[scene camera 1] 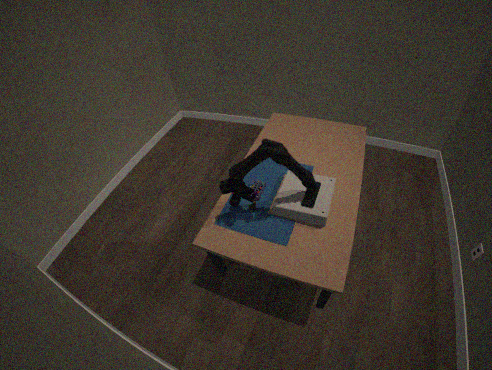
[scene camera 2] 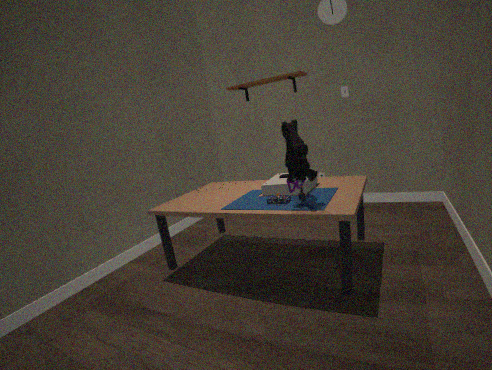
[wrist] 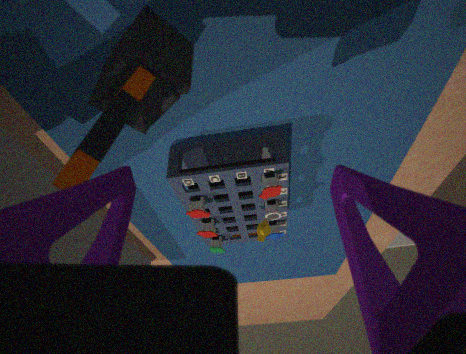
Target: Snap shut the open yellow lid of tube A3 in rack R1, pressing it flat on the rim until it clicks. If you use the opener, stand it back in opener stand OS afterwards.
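Places are measured from the arm's base along level axes (x left, y down, z back), in metres.
Where they show: gripper, fingertip midpoint: (scene camera 1: pixel 247 197) (scene camera 2: pixel 294 190) (wrist: pixel 232 176); arm's base at its link origin: (scene camera 1: pixel 311 194).
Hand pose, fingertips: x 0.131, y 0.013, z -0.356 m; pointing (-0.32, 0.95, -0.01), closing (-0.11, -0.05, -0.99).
Observation:
Things, the pixels of their centre, and the offset from my fingertips. Level surfaces: height alone.
- Rack R1 at the middle of its body: (wrist: pixel 239 214) (scene camera 2: pixel 278 197) (scene camera 1: pixel 256 188) dy +0.040, dx -0.113, dz +0.005 m
- yellow lid at the middle of its body: (wrist: pixel 265 230) dy +0.020, dx -0.106, dz -0.016 m
- blue lid at the middle of its body: (wrist: pixel 274 235) dy +0.027, dx -0.137, dz -0.024 m
- opener at the middle of its body: (wrist: pixel 116 114) dy +0.022, dx +0.028, dz +0.049 m
- green lid at the middle of its body: (wrist: pixel 216 249) dy +0.027, dx -0.158, dz +0.033 m
- blue mat at its surface level: dy +0.068 m
- wooden table at its surface level: dy +0.072 m
Rack R1 (wrist: pixel 230 150) (scene camera 2: pixel 278 199) is a dark grey block with square holes, labelled D, C, B, A in the wrist view. The yellow lid (wrist: pixel 263 230) is at the lower end of column A, between a white ring-shaped top (wrist: pixel 273 216) and a blue lid (wrist: pixel 276 235); it looks raised, but its hinge and rim are too small to make out. My gripper (wrist: pixel 232 176) (scene camera 2: pixel 295 186) is open and empty, its purple fingers above and to either side of the rack. The opener (wrist: pixel 104 134), dark with orange parts, is in the dark opener stand OS (wrist: pixel 172 60), left of the rack.
Red lids (wrist: pixel 271 192) (wrist: pixel 198 214) (wrist: pixel 207 234) and a green lid (wrist: pixel 217 250) stand out from the rack. The blue mat (scene camera 1: pixel 277 232) (scene camera 2: pixel 245 200) lies on the wooden table (scene camera 1: pixel 320 265) (scene camera 2: pixel 195 202). A white box (scene camera 1: pixel 326 197) (scene camera 2: pixel 275 189) is beside the mat, under the arm's base.

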